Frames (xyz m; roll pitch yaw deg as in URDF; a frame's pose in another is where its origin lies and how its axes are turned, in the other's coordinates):
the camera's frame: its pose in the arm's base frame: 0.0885 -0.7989 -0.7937 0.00 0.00 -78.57
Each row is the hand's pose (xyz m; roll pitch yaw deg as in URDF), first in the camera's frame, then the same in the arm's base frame.
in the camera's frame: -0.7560 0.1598 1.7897 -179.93 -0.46 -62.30
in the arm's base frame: 0.0953 -0.0262 0.9960 -179.93 -0.46 -140.87
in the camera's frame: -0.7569 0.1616 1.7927 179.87 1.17 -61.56
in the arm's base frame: 0.0969 -0.0250 0.9990 179.87 1.17 -140.13
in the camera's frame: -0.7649 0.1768 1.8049 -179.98 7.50 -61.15
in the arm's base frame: 0.1102 -0.0141 1.0112 -179.98 7.50 -139.72
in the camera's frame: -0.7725 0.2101 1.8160 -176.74 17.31 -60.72
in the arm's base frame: 0.1413 -0.0001 1.0223 -176.74 17.31 -139.29
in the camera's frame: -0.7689 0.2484 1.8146 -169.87 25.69 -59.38
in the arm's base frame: 0.1796 0.0040 1.0209 -169.87 25.69 -137.95
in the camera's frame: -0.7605 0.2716 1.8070 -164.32 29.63 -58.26
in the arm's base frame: 0.2040 0.0003 1.0133 -164.32 29.63 -136.83
